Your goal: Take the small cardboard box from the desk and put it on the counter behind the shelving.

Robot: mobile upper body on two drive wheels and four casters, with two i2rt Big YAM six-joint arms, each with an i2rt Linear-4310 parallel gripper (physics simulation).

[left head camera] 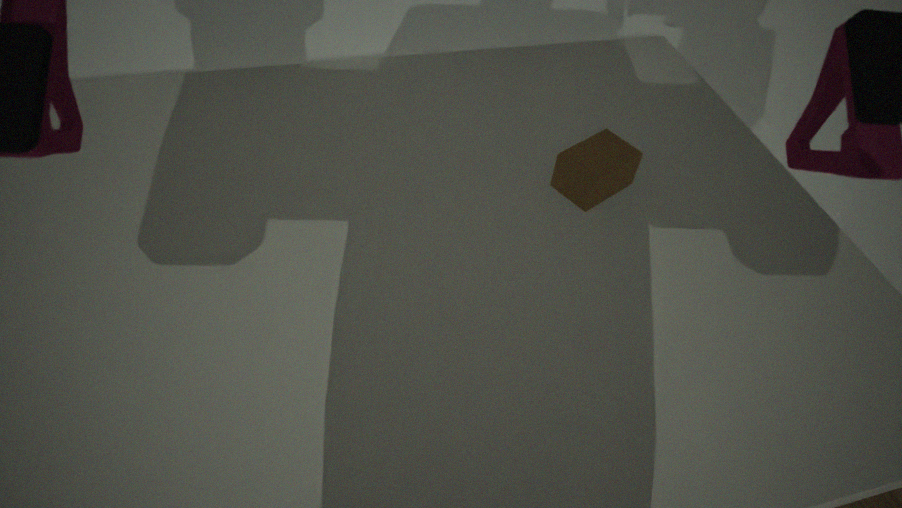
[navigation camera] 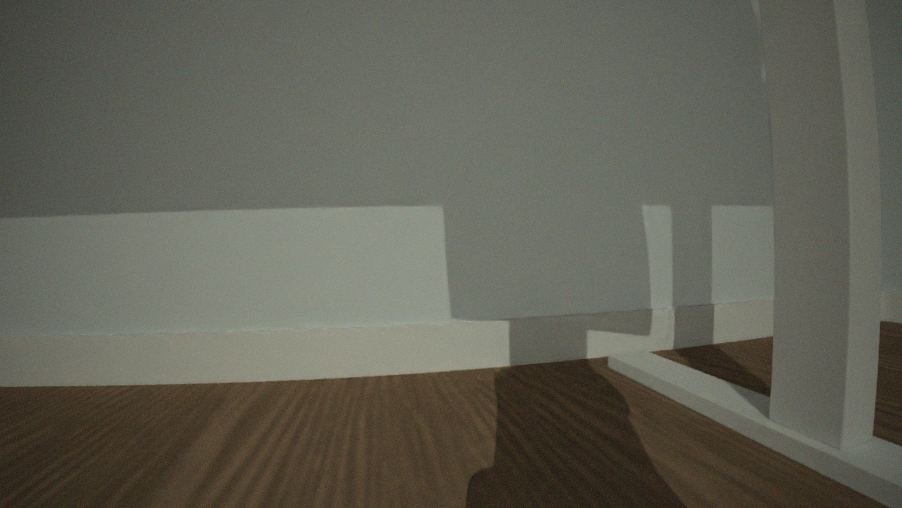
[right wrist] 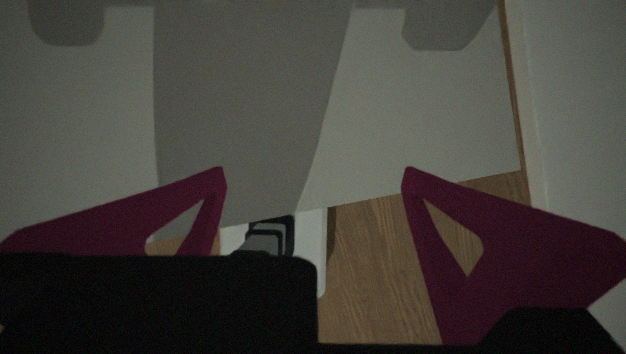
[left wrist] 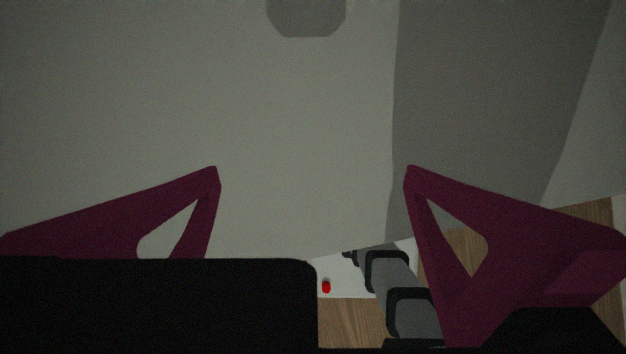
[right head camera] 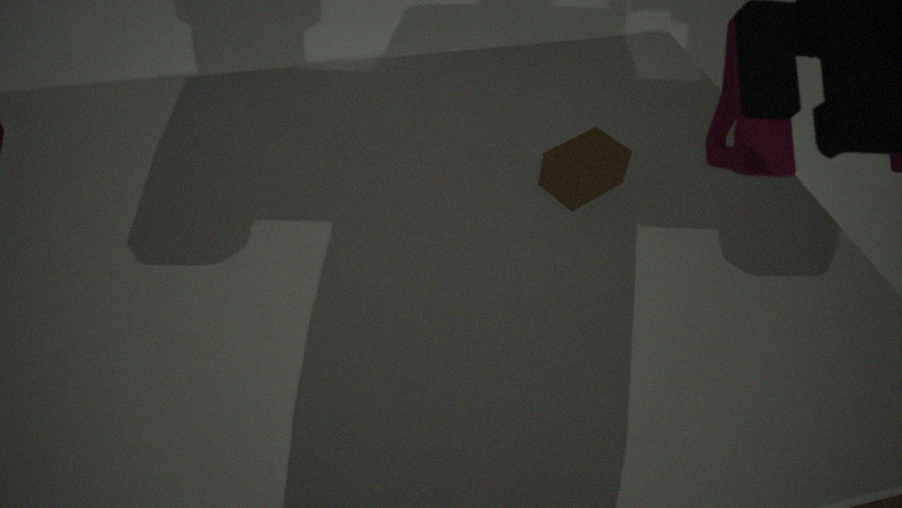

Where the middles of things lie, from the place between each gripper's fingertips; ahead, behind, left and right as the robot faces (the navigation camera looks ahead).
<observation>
Now: right hand 350 mm short of the small brown cardboard box [right head camera: 581, 169] and 310 mm above it.
I see the small brown cardboard box 440 mm to the right of my left hand, 360 mm ahead of it and 310 mm below it.
</observation>
